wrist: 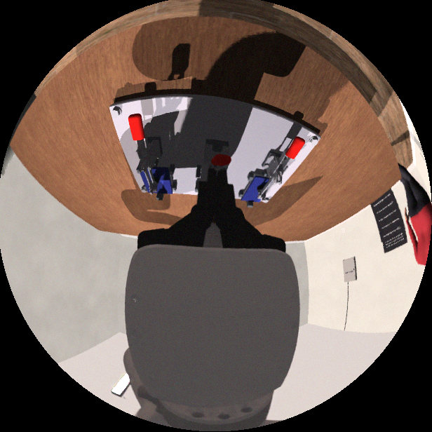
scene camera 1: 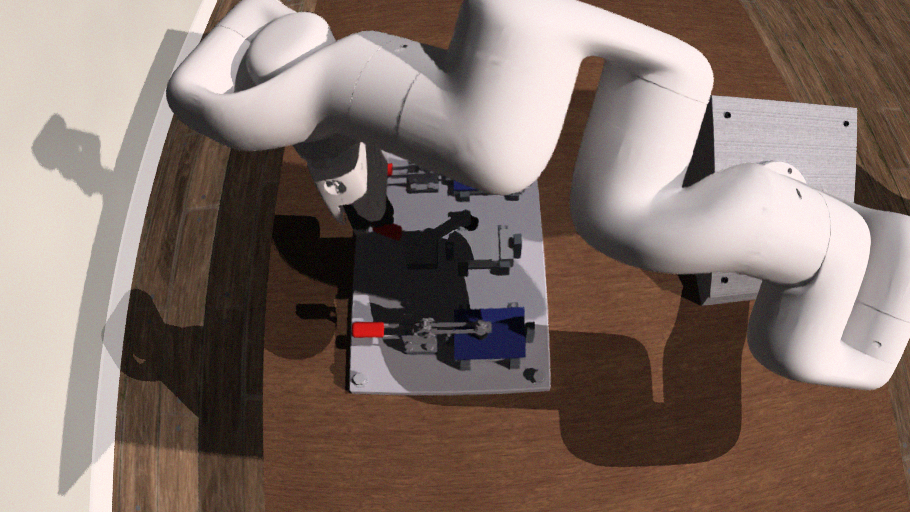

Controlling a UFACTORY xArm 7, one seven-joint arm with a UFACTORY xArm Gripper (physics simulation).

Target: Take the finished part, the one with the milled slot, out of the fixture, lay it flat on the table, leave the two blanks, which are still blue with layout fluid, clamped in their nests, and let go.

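Places are measured from the arm's base along level axes (x right, y ahead, z up), in metres.
Pixels of known places: gripper, fingertip midpoint: [scene camera 1: 380,219].
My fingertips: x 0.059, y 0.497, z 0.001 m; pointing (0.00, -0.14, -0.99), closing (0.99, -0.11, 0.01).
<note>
Ahead of a thing's pixels: the offset from my fingertips to its middle. "pt": to the spot under its first point. Level surfaces: height alone.
The finished part @[dx -0.009, dy -0.110, dz -0.087 m] [scene camera 1: 486,247] is pale grey and sits in the fixture's middle nest in the scene view, partly in shadow; its slot is hard to make out. In the wrist view the fingers hide most of that nest. The middle clamp arm [scene camera 1: 450,224] stands lifted, its dark tip off the part. One blue blank @[dx -0.119, dy -0.100, dz -0.089 m] [scene camera 1: 504,345] [wrist: 163,185] is clamped in the nest at the near end, the other [scene camera 1: 467,185] [wrist: 255,190] in the far nest, partly under the arm. My gripper [scene camera 1: 375,222] [wrist: 214,179] is shut and empty, its tips at the middle clamp's dark red handle @[pt dx +0.000, dy -0.006, dz -0.029 m] [scene camera 1: 389,231] [wrist: 220,160].
The fixture plate @[pt dx -0.160, dy -0.042, dz -0.103 m] [scene camera 1: 445,379] [wrist: 265,125] lies on the brown table @[dz -0.118 m] [scene camera 1: 381,452] [wrist: 65,145]. Red handles of the outer clamps @[pt dx -0.101, dy +0.035, dz -0.061 m] [scene camera 1: 367,329] [wrist: 136,127] [wrist: 295,148] stick out toward the plate's outer edge. My arm crosses above the far end. A metal base block [scene camera 1: 782,136] stands at right.
</note>
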